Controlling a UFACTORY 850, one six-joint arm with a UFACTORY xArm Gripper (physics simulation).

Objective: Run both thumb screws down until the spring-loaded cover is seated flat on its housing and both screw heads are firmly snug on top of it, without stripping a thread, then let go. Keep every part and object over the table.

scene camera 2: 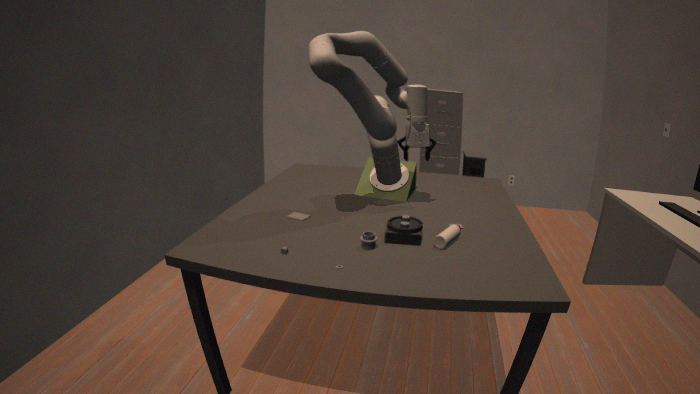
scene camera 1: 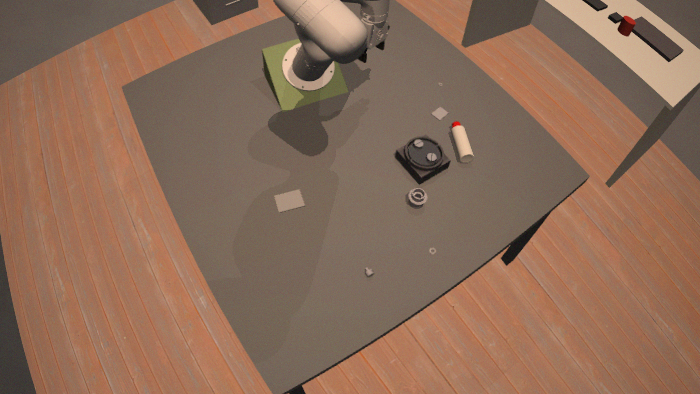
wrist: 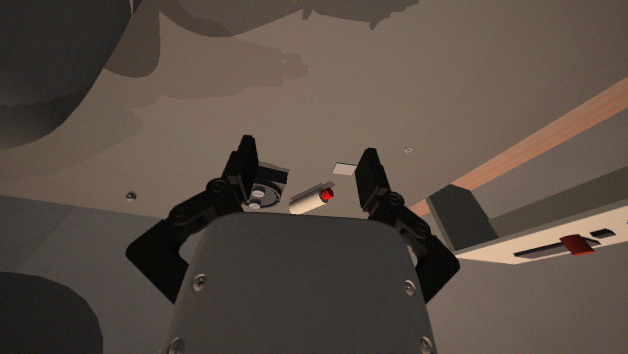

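Note:
The black square housing (scene camera 1: 420, 173) (scene camera 2: 403, 237) (wrist: 272, 174) stands on the table, with a round dark cover (scene camera 1: 423, 151) on top. Two silver slotted thumb screws stand in the cover: one screw (scene camera 1: 418, 143) (wrist: 258, 193) nearer the robot base and one screw (scene camera 1: 432, 157) (wrist: 254, 205) farther from it. Whether the cover is flat on the housing is too small to tell. My gripper (scene camera 1: 373, 51) (scene camera 2: 417, 155) (wrist: 309, 154) is open and empty, high up beside the robot base and well away from the housing. In the wrist view the left finger hides part of the housing.
A cream bottle (scene camera 1: 462, 143) (scene camera 2: 447, 236) (wrist: 308, 201) with a red cap lies beside the housing. A grey flanged ring part (scene camera 1: 417, 197) (scene camera 2: 368, 241) stands close by. Also on the table are two flat plates (scene camera 1: 289, 200) (scene camera 1: 440, 113), small rings (scene camera 1: 432, 251) (scene camera 1: 440, 84) and a small metal part (scene camera 1: 369, 272).

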